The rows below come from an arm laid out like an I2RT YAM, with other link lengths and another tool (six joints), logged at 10 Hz.
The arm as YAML. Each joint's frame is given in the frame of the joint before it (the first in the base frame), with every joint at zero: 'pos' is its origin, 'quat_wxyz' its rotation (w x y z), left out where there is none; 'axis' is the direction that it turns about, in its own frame. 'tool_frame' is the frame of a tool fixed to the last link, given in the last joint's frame.
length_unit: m
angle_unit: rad
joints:
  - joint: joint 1
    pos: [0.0, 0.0, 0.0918]
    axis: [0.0, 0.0, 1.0]
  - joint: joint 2
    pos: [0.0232, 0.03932, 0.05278]
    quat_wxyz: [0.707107, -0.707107, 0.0, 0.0]
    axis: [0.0, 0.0, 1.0]
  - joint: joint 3
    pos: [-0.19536, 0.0, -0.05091]
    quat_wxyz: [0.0, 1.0, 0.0, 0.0]
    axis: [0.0, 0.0, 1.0]
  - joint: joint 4
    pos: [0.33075, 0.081, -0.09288]
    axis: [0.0, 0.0, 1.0]
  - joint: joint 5
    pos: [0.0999, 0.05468, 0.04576]
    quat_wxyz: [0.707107, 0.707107, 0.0, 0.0]
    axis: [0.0, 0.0, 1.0]
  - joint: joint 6
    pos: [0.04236, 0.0, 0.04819]
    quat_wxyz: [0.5, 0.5, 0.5, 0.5]
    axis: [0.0, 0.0, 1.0]
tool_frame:
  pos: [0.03, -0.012, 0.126]
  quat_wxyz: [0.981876, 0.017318, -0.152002, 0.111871]
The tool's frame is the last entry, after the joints.
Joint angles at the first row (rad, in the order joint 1, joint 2, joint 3, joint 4, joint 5, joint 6):
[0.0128, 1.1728, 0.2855, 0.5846, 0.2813, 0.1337]
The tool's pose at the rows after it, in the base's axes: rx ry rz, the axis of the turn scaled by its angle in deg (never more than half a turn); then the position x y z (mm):
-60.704 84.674 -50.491 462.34 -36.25 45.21
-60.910 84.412 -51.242 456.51 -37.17 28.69
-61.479 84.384 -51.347 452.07 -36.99 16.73
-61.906 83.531 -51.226 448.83 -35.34 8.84
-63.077 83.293 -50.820 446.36 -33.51 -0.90
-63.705 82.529 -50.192 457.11 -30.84 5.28
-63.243 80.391 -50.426 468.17 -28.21 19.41
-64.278 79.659 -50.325 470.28 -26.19 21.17
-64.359 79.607 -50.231 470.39 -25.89 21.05
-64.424 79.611 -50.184 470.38 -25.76 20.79
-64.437 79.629 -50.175 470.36 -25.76 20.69
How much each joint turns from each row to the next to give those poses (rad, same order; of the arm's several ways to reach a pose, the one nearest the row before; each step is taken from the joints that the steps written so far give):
[0.0000, 0.1038, -0.0042, 0.1423, 0.0058, -0.0042]
[0.0000, 0.0965, -0.0019, 0.1053, 0.0061, -0.0103]
[0.0000, 0.0633, 0.0000, 0.0610, -0.0012, -0.0080]
[0.0000, 0.0569, 0.0004, 0.0652, -0.0107, -0.0080]
[0.0000, 0.0546, 0.0065, 0.0420, -0.0114, -0.0118]
[-0.0004, 0.0030, 0.0336, -0.0274, -0.0172, -0.0058]
[0.0004, 0.0000, 0.0301, 0.0034, -0.0145, -0.0053]
[0.0000, -0.0004, 0.0038, -0.0016, -0.0118, -0.0149]
[0.0000, 0.0000, 0.0000, -0.0003, -0.0019, -0.0004]
[0.0000, 0.0004, 0.0000, -0.0004, -0.0008, -0.0003]
[0.0000, 0.0000, 0.0000, -0.0004, 0.0000, 0.0000]

